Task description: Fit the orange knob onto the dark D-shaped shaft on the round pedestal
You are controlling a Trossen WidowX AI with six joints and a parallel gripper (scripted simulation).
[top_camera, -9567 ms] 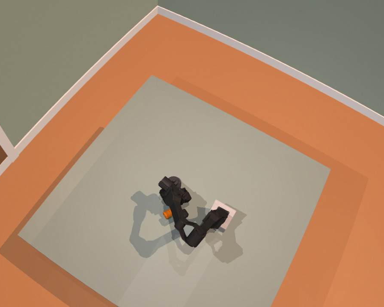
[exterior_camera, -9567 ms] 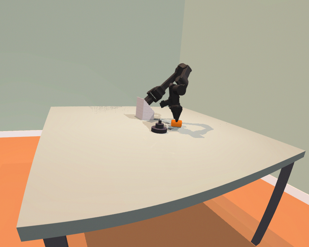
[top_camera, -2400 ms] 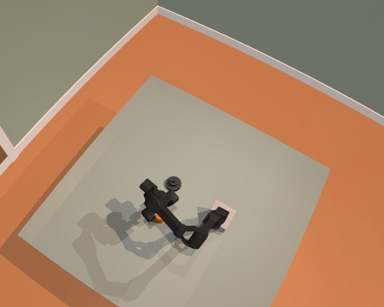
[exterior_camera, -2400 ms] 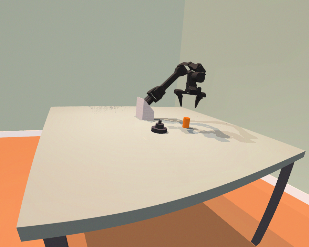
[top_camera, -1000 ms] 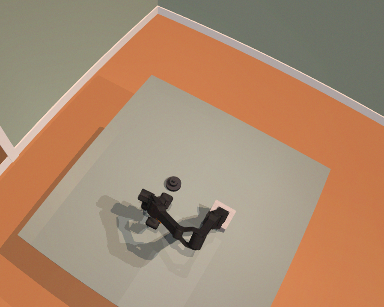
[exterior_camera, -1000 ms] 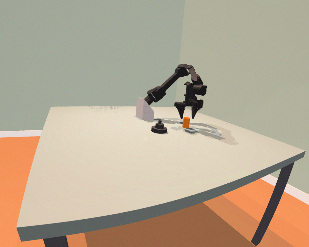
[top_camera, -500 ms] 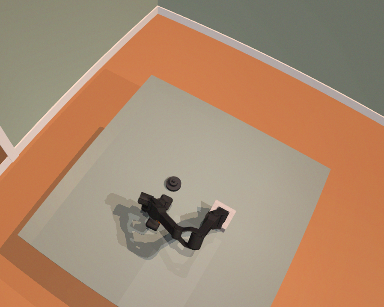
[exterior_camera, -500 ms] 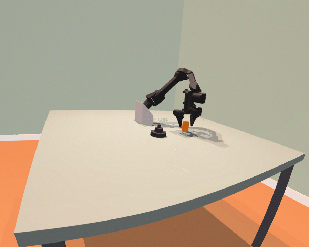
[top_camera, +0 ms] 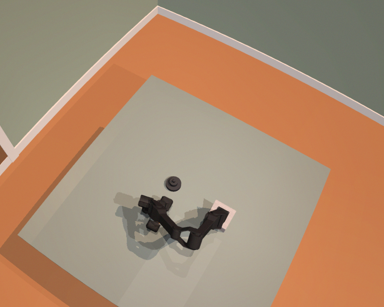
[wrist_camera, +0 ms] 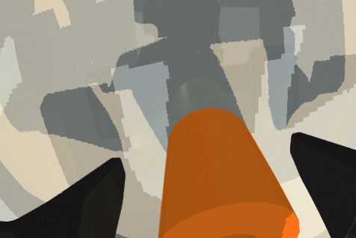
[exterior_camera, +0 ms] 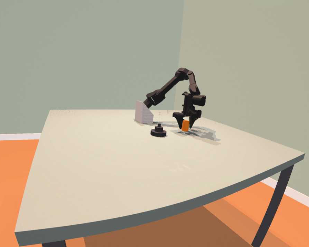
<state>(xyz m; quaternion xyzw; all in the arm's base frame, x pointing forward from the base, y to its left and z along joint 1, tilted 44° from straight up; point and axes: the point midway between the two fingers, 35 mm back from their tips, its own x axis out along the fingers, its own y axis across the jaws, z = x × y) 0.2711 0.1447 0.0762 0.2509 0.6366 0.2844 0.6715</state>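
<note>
The dark pedestal is 4 cm ahead of my gripper tip, 21 cm to the right of it and 2 cm above it. Also, from my gripper tip: orange knob (2 cm above).
</note>
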